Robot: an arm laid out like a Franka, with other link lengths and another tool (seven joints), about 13 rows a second.
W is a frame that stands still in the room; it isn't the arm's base.
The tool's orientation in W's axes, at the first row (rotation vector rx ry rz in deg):
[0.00, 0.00, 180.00]
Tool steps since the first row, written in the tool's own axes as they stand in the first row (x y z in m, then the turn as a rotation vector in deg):
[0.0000, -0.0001, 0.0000, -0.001, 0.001, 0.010]
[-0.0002, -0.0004, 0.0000, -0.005, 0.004, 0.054]
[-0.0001, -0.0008, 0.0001, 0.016, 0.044, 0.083]
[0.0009, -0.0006, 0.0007, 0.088, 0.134, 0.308]
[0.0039, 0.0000, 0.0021, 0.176, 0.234, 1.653]
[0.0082, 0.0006, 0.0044, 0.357, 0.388, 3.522]
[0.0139, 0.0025, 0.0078, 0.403, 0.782, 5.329]
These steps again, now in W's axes. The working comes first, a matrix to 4 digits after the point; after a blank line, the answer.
The tool's axes in the first row as the columns of a matrix, in W's axes (used below as rounded here):
[-1.0000, 0.0000, 0.0000]
[0.0000, -1.0000, 0.0000]
[0.0000, 0.0000, 1.0000]

[0.0000, 0.0001, 0.0000, 0.001, -0.001, 0.010]
[0.0002, 0.0004, 0.0000, 0.005, -0.004, 0.054]
[0.0001, 0.0008, 0.0001, -0.016, -0.044, 0.083]
[-0.0009, 0.0006, 0.0007, -0.088, -0.134, 0.308]
[-0.0039, 0.0000, 0.0021, -0.176, -0.234, 1.653]
[-0.0082, -0.0006, 0.0044, -0.357, -0.388, 3.522]
[-0.0139, -0.0025, 0.0078, -0.403, -0.782, 5.329]

